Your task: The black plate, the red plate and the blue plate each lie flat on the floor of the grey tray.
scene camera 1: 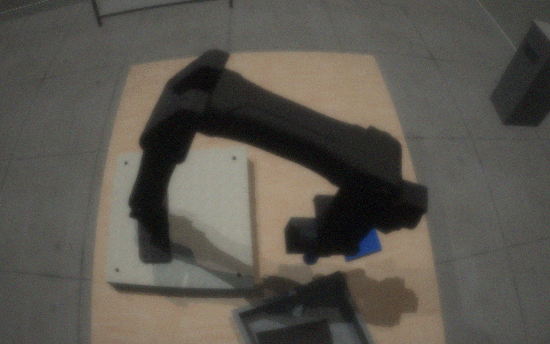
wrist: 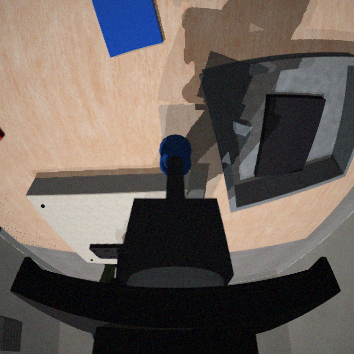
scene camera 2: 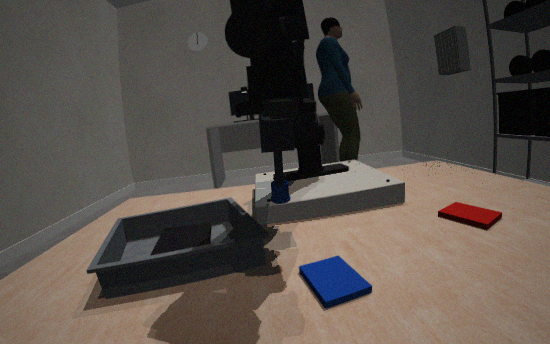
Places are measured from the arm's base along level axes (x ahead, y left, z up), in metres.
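Pixels of known places: hand, its tool point: (scene camera 1: 310, 258) (wrist: 174, 148) (scene camera 2: 280, 199); arm's base, origin of its link: (scene camera 1: 153, 218) (scene camera 2: 311, 174).
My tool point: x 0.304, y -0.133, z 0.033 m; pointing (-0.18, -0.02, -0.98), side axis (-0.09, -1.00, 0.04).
For each thing: its top centre in the pictures, then the offset to it from my tool point.
- black plate, centre of its top: (wrist: 290, 140) (scene camera 2: 182, 239) 0.064 m down, 0.046 m back, 0.174 m right
- grey tray, centre of its top: (wrist: 307, 142) (scene camera 2: 175, 225) 0.028 m down, 0.023 m back, 0.174 m right
- blue plate, centre of its top: (wrist: 124, 12) (scene camera 2: 333, 275) (scene camera 1: 361, 242) 0.068 m down, 0.127 m ahead, 0.035 m left
- red plate, centre of its top: (scene camera 2: 469, 211) 0.068 m down, 0.064 m ahead, 0.335 m left
The black plate (scene camera 1: 295, 334) (scene camera 2: 186, 237) (wrist: 290, 134) lies flat on the floor of the grey tray (scene camera 1: 320, 291) (scene camera 2: 160, 271) (wrist: 345, 120). The blue plate (scene camera 1: 369, 245) (scene camera 2: 335, 281) (wrist: 131, 27) lies flat on the table, apart from the tray. The red plate (scene camera 2: 470, 214) lies flat on the table at the right in scene camera 2; a bit of it shows at the wrist view's left edge, and it does not show in scene camera 1. My suction gripper (scene camera 1: 310, 259) (scene camera 2: 280, 192) (wrist: 175, 154), with a blue cup, is open and bare, hanging above the table outside the tray.
The pale base slab (scene camera 1: 210, 190) (scene camera 2: 330, 205) (wrist: 75, 215) carries the arm and stands close to the tray's corner. The arm (scene camera 1: 295, 130) (scene camera 2: 277, 70) stretches over the table in scene camera 1. A person (scene camera 2: 335, 65) stands behind the table.
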